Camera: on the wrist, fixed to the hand. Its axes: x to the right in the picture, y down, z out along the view.
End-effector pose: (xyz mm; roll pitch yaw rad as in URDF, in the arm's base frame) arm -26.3 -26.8 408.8 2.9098 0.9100 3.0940
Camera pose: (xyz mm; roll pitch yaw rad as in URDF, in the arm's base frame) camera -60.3 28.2 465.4 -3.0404 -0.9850 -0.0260
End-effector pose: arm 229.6 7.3 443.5 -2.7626 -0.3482 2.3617
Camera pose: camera 306.0 44.4 456.2 2.6669 0.2931 -0.7248
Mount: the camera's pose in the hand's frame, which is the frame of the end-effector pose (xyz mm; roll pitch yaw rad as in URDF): -22.2 66.5 -49.7 -0.1141 0.0703 3.1127
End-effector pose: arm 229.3 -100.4 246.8 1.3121 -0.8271 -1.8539
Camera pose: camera 306.6 -67.7 265.4 -1.5056 0.8142 1.1778
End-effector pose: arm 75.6 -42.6 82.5 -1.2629 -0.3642 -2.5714
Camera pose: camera 54.9 -23.6 1.3 1.1739 0.4123 0.6338
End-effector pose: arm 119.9 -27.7 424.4 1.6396 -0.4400 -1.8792
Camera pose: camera 177.9 6.1 478.1 -1.7831 0.4053 1.1882
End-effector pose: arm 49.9 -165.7 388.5 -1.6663 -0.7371 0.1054
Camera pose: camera 80.5 -218.6 328.1 1.6213 0.7566 -2.9361
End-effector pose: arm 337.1 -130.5 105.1 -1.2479 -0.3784 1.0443
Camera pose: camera 363.9 -136.2 23.6 1.1596 0.4274 -2.0341
